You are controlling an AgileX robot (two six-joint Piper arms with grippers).
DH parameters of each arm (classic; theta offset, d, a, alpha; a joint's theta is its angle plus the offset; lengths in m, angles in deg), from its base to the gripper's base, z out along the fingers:
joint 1: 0 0.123 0 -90
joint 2: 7.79 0 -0.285 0
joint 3: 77.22 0 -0.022 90
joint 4: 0 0.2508 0 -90
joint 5: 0 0 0.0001 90
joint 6: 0 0.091 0 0
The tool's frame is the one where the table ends.
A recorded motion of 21 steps. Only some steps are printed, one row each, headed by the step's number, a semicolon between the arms.
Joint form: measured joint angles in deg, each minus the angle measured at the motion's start. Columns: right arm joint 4, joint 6, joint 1, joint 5, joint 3, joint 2; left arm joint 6, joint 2, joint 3, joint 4, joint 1, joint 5.
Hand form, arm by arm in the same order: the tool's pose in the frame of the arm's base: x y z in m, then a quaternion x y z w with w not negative. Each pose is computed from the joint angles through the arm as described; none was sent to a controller.
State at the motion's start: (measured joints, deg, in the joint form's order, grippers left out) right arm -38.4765 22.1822 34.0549 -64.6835 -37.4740 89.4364; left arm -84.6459 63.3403 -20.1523 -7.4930 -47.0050 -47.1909
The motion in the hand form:
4: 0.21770 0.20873 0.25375 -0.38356 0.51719 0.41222 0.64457; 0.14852 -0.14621 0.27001 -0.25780 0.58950 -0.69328 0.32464
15: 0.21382 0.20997 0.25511 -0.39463 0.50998 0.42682 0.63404; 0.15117 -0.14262 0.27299 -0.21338 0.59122 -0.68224 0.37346
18: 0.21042 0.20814 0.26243 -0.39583 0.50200 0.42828 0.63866; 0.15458 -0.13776 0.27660 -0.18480 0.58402 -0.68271 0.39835
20: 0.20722 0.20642 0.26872 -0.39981 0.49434 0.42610 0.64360; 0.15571 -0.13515 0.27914 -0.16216 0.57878 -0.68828 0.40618
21: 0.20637 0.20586 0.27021 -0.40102 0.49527 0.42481 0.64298; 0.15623 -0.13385 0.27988 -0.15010 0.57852 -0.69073 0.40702
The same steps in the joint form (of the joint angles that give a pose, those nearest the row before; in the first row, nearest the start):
4: -0.49 -0.18 -0.13 0.00 -0.27 0.00; 2.09 0.21 0.00 -0.02 0.00 -1.42
15: -3.13 1.78 -0.13 -0.67 -0.40 -0.29; 6.80 0.27 0.09 3.36 2.27 -3.57
18: -3.58 2.36 -0.13 -0.44 -0.40 -1.85; 6.55 0.27 0.09 8.49 5.65 -5.82
20: -4.10 2.47 -0.13 -0.01 -0.40 -3.28; 4.82 0.27 0.09 13.29 8.14 -7.67
21: -4.36 2.79 -0.13 0.54 -0.40 -3.77; 3.46 0.27 0.09 16.27 9.61 -8.41

